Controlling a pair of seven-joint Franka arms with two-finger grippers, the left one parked.
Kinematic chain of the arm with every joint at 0, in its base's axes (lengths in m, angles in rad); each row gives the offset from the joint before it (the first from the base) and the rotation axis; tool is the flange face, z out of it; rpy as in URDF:
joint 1: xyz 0 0 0.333 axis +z
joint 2: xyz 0 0 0 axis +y
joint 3: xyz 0 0 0.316 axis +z
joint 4: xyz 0.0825 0 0 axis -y
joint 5: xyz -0.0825 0 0.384 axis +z
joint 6: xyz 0 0 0 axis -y
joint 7: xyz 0.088 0 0 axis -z
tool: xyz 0 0 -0.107 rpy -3.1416 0 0
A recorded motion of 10 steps. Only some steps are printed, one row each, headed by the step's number.
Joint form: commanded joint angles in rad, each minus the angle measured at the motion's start. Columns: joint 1, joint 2, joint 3, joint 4, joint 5, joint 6, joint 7.
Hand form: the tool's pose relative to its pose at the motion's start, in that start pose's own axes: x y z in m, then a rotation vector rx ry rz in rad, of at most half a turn. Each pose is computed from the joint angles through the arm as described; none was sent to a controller.
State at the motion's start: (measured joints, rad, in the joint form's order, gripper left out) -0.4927 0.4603 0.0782 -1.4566 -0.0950 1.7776 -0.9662
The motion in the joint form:
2: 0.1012 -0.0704 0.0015 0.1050 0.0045 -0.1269 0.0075
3: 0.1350 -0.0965 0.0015 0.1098 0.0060 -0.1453 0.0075
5: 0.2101 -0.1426 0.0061 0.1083 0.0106 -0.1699 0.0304
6: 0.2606 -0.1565 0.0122 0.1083 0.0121 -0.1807 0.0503
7: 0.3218 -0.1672 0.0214 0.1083 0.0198 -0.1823 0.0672
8: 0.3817 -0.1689 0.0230 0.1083 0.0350 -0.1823 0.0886
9: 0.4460 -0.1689 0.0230 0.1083 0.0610 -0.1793 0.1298
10: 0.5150 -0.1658 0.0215 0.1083 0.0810 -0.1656 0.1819
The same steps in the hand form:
2: 0.0390 -0.0531 -0.0882 -0.0520 0.0189 -0.0793
3: 0.0505 -0.0736 -0.1062 -0.0658 0.0240 -0.1107
5: 0.0781 -0.1199 -0.1336 -0.0875 0.0353 -0.1641
6: 0.0992 -0.1495 -0.1420 -0.0936 0.0373 -0.1995
7: 0.1258 -0.1863 -0.1492 -0.0999 0.0480 -0.2522
8: 0.1497 -0.2196 -0.1504 -0.0944 0.0579 -0.2924
9: 0.1737 -0.2564 -0.1506 -0.0801 0.0753 -0.3160
10: 0.1976 -0.2953 -0.1495 -0.0730 0.0936 -0.3317

